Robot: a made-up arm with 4 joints.
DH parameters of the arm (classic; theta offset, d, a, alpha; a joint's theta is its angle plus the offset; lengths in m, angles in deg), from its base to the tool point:
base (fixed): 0 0.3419 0.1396 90
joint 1: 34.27 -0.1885 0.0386 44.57
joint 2: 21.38 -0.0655 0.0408 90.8
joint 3: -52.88 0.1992 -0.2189 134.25
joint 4: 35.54 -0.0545 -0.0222 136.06
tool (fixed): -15.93 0.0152 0 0
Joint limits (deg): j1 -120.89..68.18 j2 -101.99..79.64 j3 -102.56..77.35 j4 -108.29..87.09
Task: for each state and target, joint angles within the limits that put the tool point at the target. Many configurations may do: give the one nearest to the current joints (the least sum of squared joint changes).
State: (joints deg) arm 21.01 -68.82 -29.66 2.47
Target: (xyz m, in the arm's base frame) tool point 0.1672 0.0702 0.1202
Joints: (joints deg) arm 36.46 -101.99 -0.04 -6.11
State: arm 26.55 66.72 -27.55 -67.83
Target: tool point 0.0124 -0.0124 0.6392
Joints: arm 67.00 60.73 -74.76 -68.03
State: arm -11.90 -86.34 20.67 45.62
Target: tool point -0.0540 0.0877 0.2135
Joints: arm 17.30 -99.46 45.99 19.55
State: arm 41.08 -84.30 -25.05 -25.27
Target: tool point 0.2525 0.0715 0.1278
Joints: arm 54.43 -101.99 -7.20 -57.34
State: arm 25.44 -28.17 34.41 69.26
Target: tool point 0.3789 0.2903 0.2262
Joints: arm 0.70 22.33 20.32 71.57
